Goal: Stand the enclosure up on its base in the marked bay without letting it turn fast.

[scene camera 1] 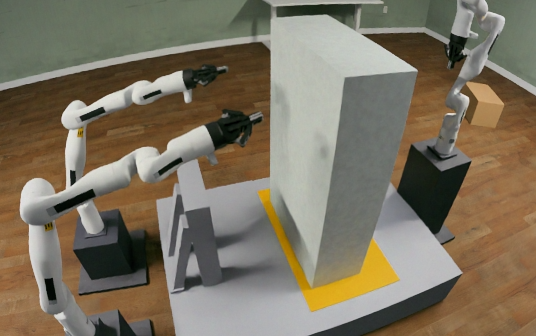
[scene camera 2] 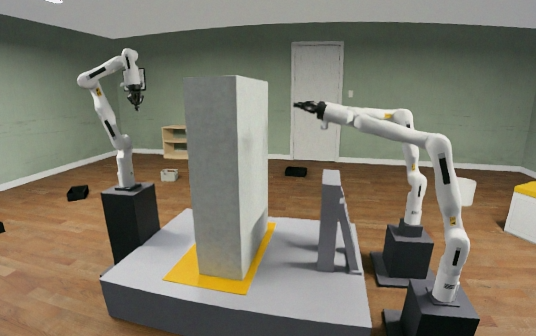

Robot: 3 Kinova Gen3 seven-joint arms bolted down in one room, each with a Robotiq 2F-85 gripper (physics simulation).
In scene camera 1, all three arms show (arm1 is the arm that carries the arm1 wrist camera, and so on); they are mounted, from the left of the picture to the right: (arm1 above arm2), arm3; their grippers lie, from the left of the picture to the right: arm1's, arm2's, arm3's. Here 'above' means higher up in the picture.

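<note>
The tall pale grey enclosure (scene camera 1: pixel 305 130) (scene camera 2: pixel 215 175) stands upright with its base on the yellow marked bay (scene camera 1: pixel 382 270) (scene camera 2: pixel 182 270). Arm1's gripper (scene camera 1: pixel 225 69) is shut, left of the enclosure and apart from it. Arm2's gripper (scene camera 1: pixel 259 117) is shut, close to the enclosure's left side in the picture, with no contact to be made out. Arm3's gripper (scene camera 1: pixel 450 65) is shut and points down, well right of the enclosure. In scene camera 2 the left arm's gripper (scene camera 2: pixel 137 107) points down, and a right-hand arm's gripper (scene camera 2: pixel 296 104) is apart from the enclosure; the other right-hand gripper is hidden.
A grey support stand (scene camera 1: pixel 205 245) (scene camera 2: pixel 328 225) is on the platform (scene camera 1: pixel 240 300) (scene camera 2: pixel 300 290), between the enclosure and the two neighbouring arms. Dark pedestals carry the arms around the platform. A tan box (scene camera 1: pixel 484 106) lies on the floor behind arm3. A wooden shelf (scene camera 2: pixel 175 142) stands at the back.
</note>
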